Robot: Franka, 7 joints.
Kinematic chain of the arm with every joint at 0, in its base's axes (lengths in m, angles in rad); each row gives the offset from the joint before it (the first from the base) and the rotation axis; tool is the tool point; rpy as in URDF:
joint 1: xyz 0 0 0.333 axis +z
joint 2: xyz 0 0 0 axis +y
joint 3: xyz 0 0 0.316 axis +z
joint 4: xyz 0.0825 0 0 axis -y
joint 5: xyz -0.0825 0 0.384 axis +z
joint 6: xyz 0 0 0 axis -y
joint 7: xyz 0.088 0 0 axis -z
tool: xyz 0 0 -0.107 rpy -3.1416 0 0
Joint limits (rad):
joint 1: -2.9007..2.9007
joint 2: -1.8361..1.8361
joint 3: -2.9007..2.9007
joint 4: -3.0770..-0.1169
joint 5: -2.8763..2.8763
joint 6: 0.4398..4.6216
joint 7: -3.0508..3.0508
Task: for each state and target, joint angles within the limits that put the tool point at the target. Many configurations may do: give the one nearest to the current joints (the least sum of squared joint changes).
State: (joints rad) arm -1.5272 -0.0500 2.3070 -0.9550 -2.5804 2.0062 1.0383
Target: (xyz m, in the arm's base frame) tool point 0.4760 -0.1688 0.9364
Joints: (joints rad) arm -1.8606 0.3481 1.9986 -1.3207 -2.4890 1.9028 1.0383
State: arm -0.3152 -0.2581 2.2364 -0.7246 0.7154 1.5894 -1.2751
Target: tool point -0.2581 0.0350 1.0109
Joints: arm 0.0394 0.0901 2.6793 -0.5543 0.8233 1.0129 -1.2751
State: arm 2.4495 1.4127 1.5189 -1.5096 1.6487 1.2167 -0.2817
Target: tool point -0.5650 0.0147 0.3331
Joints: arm 2.0432 1.5395 1.2734 -1.8566 1.4596 0.9369 -0.2817
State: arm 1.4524 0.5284 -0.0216 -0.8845 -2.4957 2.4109 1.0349
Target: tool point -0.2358 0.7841 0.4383
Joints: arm 1.7827 0.8499 0.1450 -0.9658 -2.4965 2.4362 1.0349
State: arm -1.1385 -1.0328 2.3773 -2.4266 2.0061 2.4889 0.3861
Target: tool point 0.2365 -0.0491 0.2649
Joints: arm -0.9836 -1.3272 2.0732 -3.0770 2.1203 2.9872 0.3861
